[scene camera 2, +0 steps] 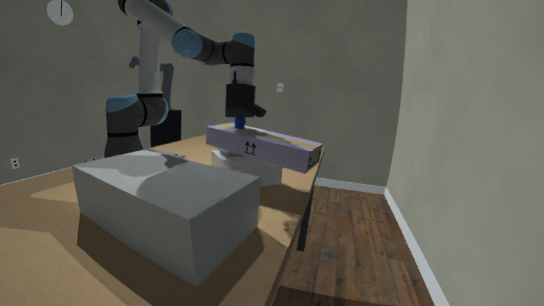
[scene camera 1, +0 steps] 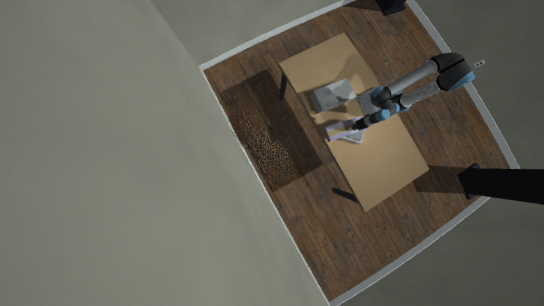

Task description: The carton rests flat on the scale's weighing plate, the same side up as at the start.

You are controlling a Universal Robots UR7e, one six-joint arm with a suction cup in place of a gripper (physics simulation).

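Large pale grey box (scene camera 2: 187,217), visible. The box (scene camera 1: 336,94), visible too.
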